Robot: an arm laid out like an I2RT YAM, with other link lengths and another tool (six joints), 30 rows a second.
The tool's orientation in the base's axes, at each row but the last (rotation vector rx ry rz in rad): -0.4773 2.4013 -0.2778; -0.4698 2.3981 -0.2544; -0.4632 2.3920 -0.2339; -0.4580 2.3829 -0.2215; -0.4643 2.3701 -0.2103; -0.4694 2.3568 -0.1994; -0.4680 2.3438 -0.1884; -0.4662 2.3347 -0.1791
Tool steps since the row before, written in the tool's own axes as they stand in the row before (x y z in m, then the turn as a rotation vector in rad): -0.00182 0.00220 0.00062 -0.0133 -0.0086 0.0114; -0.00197 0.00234 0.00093 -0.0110 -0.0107 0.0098; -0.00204 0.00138 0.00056 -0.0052 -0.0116 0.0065; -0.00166 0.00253 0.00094 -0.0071 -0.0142 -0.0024; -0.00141 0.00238 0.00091 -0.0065 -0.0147 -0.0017; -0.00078 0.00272 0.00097 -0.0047 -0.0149 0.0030; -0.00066 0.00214 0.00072 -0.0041 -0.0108 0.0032; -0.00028 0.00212 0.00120 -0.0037 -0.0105 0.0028
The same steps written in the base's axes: 0.00112 0.00270 -0.00012 0.0192 -0.0033 0.0017; 0.00138 0.00287 -0.00026 0.0170 -0.0060 0.0022; 0.00144 0.00204 0.00039 0.0110 -0.0089 0.0015; 0.00111 0.00294 -0.00040 0.0071 -0.0103 0.0100; 0.00094 0.00272 -0.00046 0.0073 -0.0110 0.0093; 0.00044 0.00280 -0.00096 0.0094 -0.0120 0.0048; 0.00034 0.00223 -0.00067 0.0080 -0.0084 0.0032; 0.00043 0.00207 -0.00123 0.0073 -0.0083 0.0031
